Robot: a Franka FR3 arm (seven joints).
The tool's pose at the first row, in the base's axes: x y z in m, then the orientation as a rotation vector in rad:
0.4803 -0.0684 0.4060 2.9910 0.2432 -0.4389
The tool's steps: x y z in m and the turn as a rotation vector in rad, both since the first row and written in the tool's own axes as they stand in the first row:
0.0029 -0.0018 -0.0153 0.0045 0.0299 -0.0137
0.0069 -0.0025 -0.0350 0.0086 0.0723 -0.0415
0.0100 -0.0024 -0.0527 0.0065 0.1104 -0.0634
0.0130 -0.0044 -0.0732 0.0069 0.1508 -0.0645
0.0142 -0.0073 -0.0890 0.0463 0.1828 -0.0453
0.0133 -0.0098 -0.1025 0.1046 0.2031 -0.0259
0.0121 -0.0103 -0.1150 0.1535 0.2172 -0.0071
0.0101 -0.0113 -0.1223 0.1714 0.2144 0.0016
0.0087 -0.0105 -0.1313 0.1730 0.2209 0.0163
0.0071 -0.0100 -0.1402 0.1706 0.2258 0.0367
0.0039 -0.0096 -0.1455 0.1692 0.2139 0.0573
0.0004 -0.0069 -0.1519 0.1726 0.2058 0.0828
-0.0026 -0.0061 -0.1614 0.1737 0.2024 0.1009
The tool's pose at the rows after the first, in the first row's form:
0.4870 -0.0642 0.4196 3.0039 0.2658 -0.3969
0.4960 -0.0604 0.4371 3.0185 0.3110 -0.3370
0.5039 -0.0578 0.4531 3.0246 0.3477 -0.2811
0.5120 -0.0527 0.4715 3.0330 0.3527 -0.2202
0.5170 -0.0476 0.4860 3.0783 0.3212 -0.1769
0.5195 -0.0435 0.4989 -3.1104 -0.2822 0.1521
0.5217 -0.0416 0.5111 -3.0681 -0.2394 0.1323
0.5216 -0.0400 0.5186 -3.0531 -0.2208 0.1371
0.5229 -0.0398 0.5276 -3.0551 -0.1987 0.1261
0.5240 -0.0393 0.5366 -3.0622 -0.1692 0.1168
0.5225 -0.0395 0.5426 -3.0684 -0.1378 0.1333
0.5214 -0.0418 0.5500 -3.0704 -0.0978 0.1438
0.5213 -0.0418 0.5600 -3.0728 -0.0700 0.1475

